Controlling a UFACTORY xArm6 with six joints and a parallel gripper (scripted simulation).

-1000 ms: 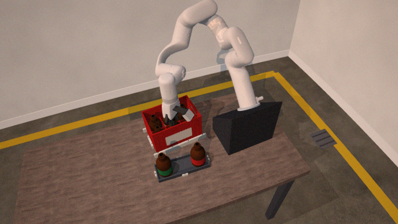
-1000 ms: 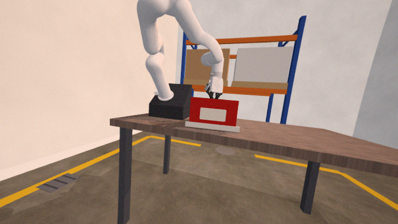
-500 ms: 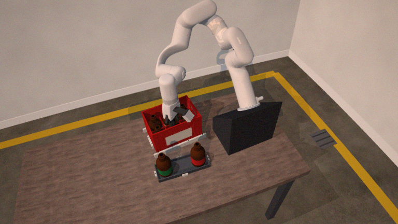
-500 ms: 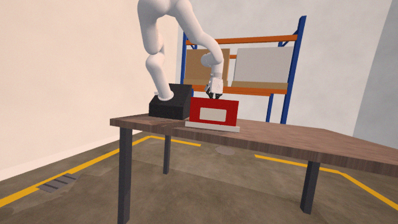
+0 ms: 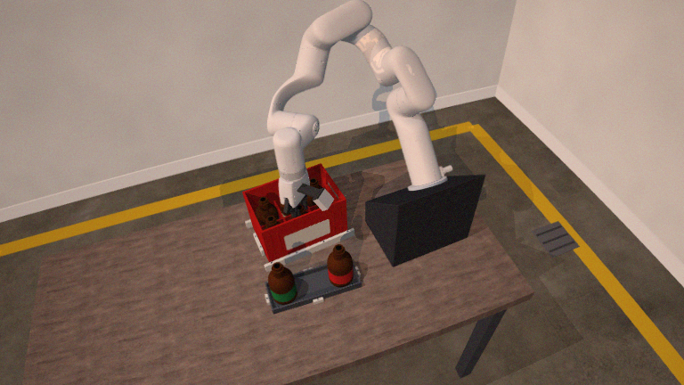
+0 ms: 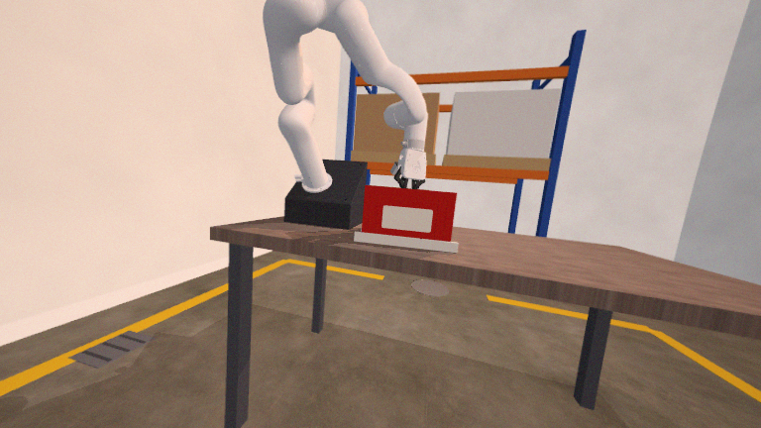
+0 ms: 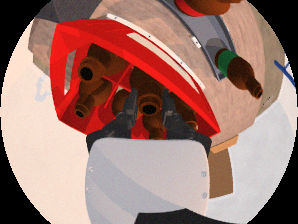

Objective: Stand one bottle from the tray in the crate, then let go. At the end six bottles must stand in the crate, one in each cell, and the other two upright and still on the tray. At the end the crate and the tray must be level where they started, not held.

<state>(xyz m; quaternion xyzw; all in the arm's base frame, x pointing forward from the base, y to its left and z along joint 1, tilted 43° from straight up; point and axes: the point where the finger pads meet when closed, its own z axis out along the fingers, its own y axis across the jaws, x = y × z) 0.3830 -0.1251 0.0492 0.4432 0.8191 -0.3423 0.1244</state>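
My hand is 8 cm above the crate and 4 cm to the left of it. The rest, counted from my hand: red-labelled bottle: 19 cm to the left, 7 cm below, 3 cm behind; green-label bottle: 16 cm to the left, 14 cm ahead, 7 cm below; grey tray: 17 cm to the left, 15 cm below, 5 cm ahead.
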